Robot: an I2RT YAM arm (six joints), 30 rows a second.
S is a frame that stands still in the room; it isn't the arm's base.
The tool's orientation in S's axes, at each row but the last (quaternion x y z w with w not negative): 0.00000, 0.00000, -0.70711, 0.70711; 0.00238, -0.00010, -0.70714, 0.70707; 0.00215, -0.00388, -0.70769, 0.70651; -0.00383, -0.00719, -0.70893, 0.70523; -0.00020, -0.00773, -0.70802, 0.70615; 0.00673, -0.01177, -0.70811, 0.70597; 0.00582, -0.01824, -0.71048, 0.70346; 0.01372, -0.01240, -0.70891, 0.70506; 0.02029, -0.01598, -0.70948, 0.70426; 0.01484, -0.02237, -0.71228, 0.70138; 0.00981, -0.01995, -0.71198, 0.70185; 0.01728, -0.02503, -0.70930, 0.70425
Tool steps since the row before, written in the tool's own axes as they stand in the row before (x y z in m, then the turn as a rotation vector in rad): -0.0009, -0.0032, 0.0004, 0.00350, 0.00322, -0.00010; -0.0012, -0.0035, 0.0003, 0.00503, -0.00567, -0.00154; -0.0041, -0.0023, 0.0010, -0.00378, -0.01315, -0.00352; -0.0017, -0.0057, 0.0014, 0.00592, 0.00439, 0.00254; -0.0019, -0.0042, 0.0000, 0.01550, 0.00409, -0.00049; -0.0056, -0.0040, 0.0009, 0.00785, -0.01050, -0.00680; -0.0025, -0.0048, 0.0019, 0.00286, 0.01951, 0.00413; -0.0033, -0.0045, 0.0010, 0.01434, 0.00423, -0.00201; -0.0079, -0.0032, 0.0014, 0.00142, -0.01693, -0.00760; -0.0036, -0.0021, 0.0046, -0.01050, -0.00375, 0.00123; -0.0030, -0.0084, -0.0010, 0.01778, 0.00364, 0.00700; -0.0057, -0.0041, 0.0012, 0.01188, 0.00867, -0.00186
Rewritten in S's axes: -0.0032, 0.0009, 0.0004, 0.00322, -0.00350, -0.00010; -0.0035, 0.0012, 0.0003, -0.00567, -0.00502, -0.00158; -0.0023, 0.0041, 0.0010, -0.01311, 0.00379, -0.00364; -0.0057, 0.0018, 0.0013, 0.00435, -0.00590, 0.00265; -0.0042, 0.0019, -0.0001, 0.00405, -0.01552, -0.00027; -0.0040, 0.0056, 0.0008, -0.01034, -0.00787, -0.00702; -0.0048, 0.0026, 0.0017, 0.01933, -0.00297, 0.00484; -0.0045, 0.0033, 0.0008, 0.00422, -0.01436, -0.00188; -0.0032, 0.0079, 0.0013, -0.01653, -0.00125, -0.00847; -0.0023, 0.0037, 0.0044, -0.00364, 0.01057, 0.00092; -0.0083, 0.0031, -0.0014, 0.00308, -0.01772, 0.00740; -0.0041, 0.0057, 0.0009, 0.00868, -0.01196, -0.00121
